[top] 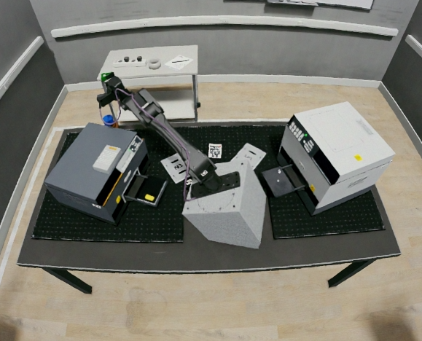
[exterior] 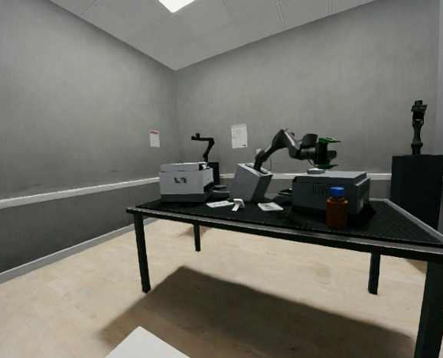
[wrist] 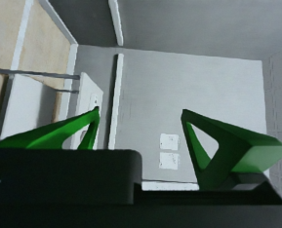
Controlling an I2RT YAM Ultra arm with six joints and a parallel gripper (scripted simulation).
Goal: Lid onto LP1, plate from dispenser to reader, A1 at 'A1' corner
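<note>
My hand is 470 mm past the dark lid, 270 mm to the left of it and 250 mm above it. The rest, counted from my hand: well plate: 470 mm behind, 270 mm to the right, 260 mm below; then capped brown bottle: 100 mm behind, 10 mm to the left, 230 mm below; then LP1 pad: 230 mm behind, 730 mm to the right, 340 mm below.
</note>
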